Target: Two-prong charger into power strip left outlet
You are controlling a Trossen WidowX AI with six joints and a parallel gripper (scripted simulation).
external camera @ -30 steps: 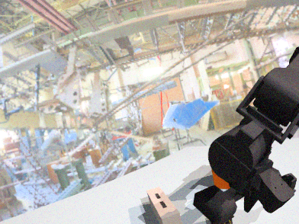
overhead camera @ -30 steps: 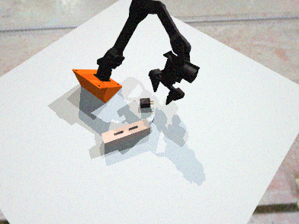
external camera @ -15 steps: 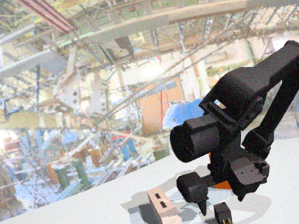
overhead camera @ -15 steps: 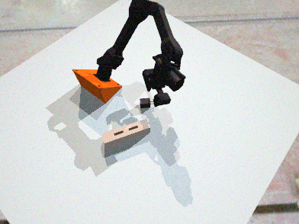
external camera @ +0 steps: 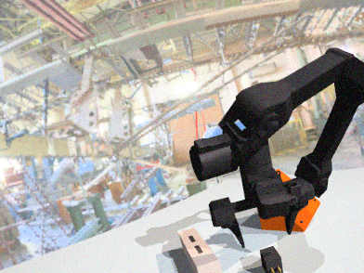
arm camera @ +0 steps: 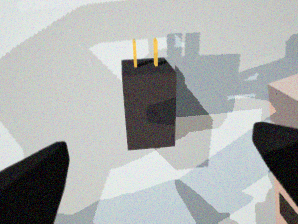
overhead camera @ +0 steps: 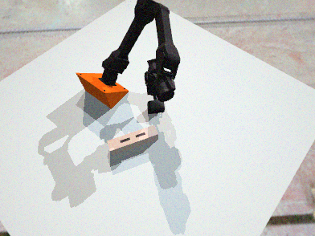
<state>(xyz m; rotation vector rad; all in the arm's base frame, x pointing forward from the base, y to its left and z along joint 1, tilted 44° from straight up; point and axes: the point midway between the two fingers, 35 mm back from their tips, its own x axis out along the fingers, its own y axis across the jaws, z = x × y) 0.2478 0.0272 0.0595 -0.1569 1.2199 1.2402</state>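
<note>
My gripper tip is now 5 cm above the two-prong charger, 1 cm to the right of it and 1 cm short of it.
</note>
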